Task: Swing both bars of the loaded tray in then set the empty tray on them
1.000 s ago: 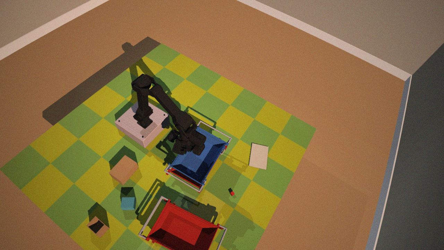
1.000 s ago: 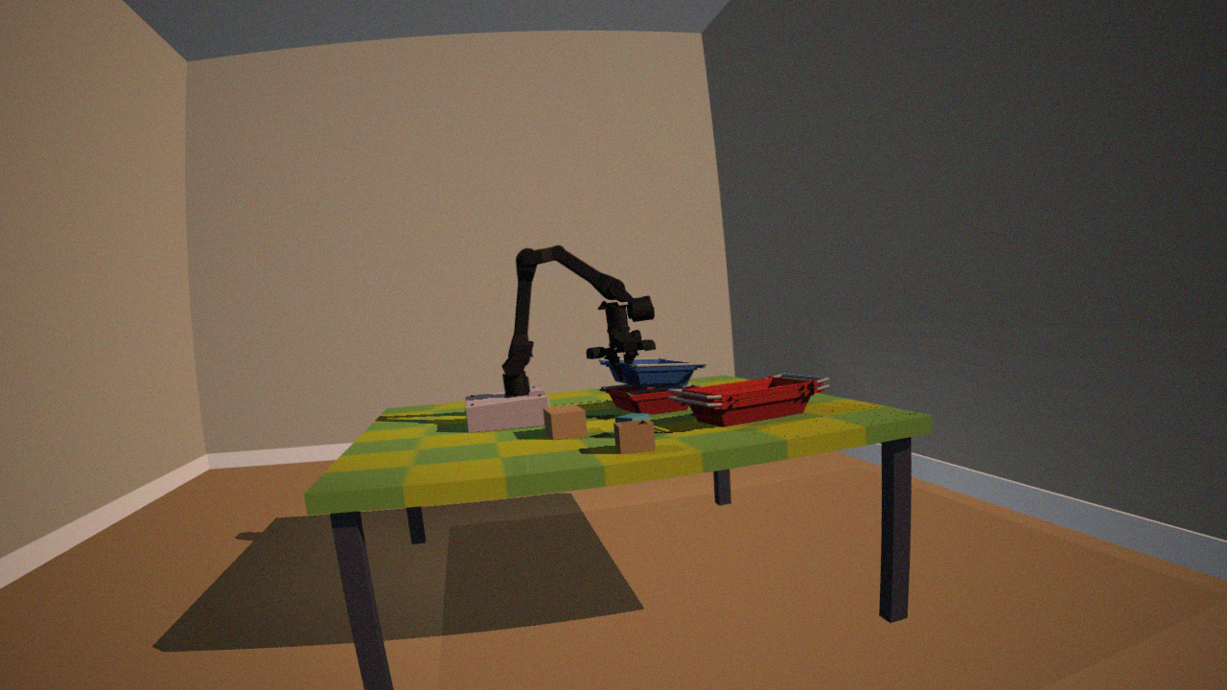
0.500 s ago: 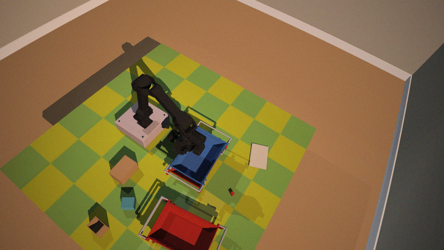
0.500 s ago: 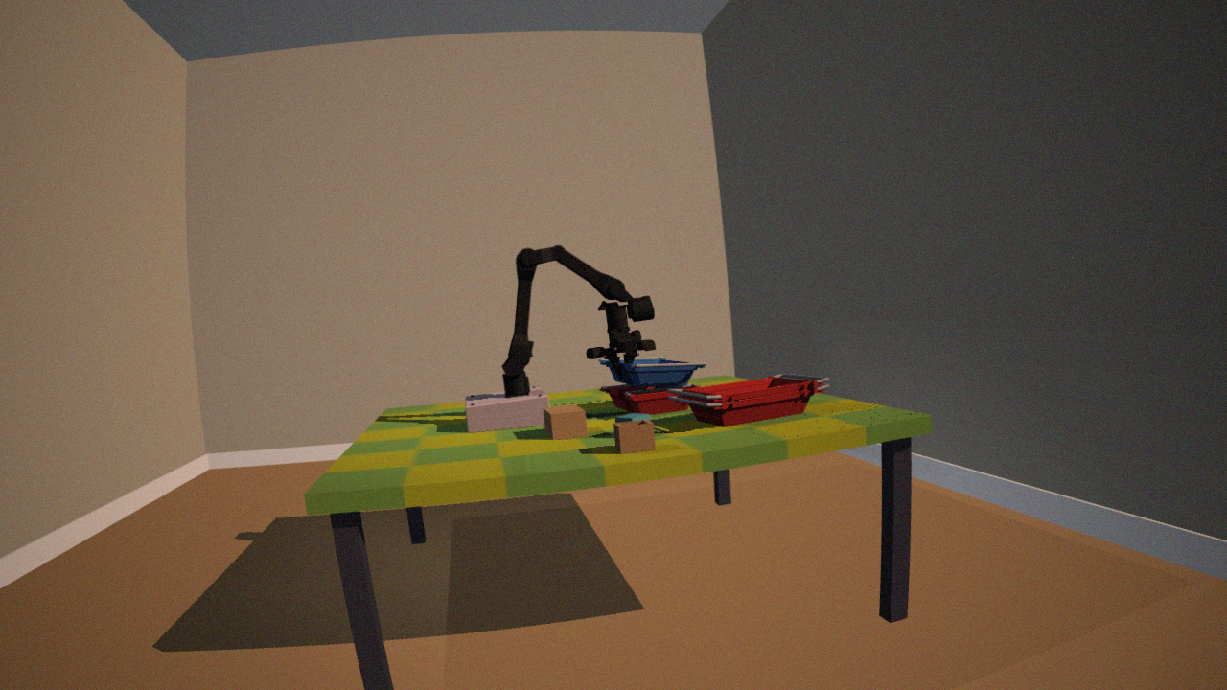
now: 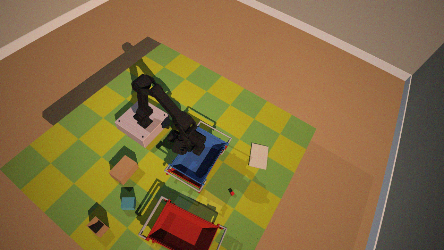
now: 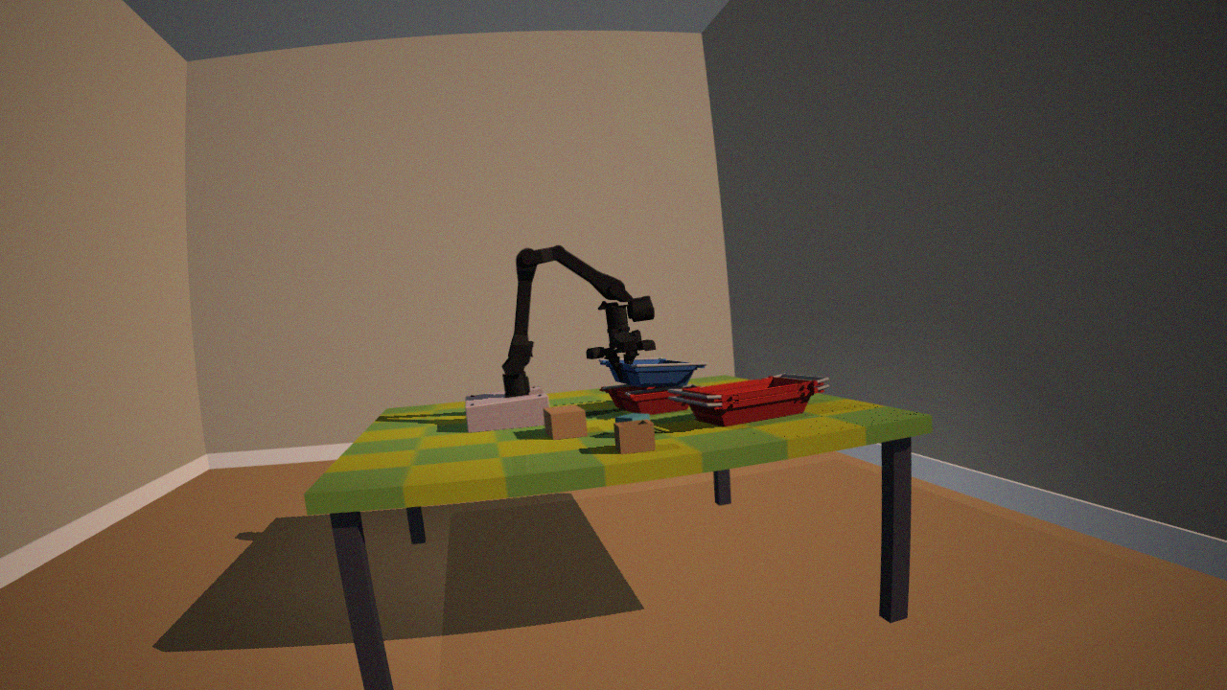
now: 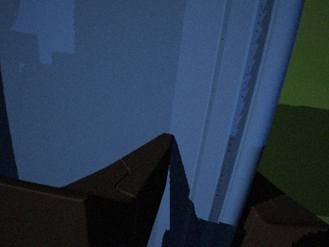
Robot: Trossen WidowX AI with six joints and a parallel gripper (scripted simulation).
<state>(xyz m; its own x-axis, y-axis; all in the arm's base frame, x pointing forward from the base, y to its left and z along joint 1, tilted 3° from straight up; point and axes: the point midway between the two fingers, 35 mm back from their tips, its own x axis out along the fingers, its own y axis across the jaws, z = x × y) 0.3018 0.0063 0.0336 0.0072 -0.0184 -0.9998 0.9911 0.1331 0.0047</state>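
My gripper tip is now 8 cm short of the blue tray, 3 cm below it and 1 cm to the right of it. Round my gripper tip: teal cube: 38 cm to the right, 7 cm below, 6 cm behind; then flat plate: 32 cm ahead, 26 cm to the left, 9 cm below; then small red block: 32 cm ahead, 8 cm below, 2 cm to the right.
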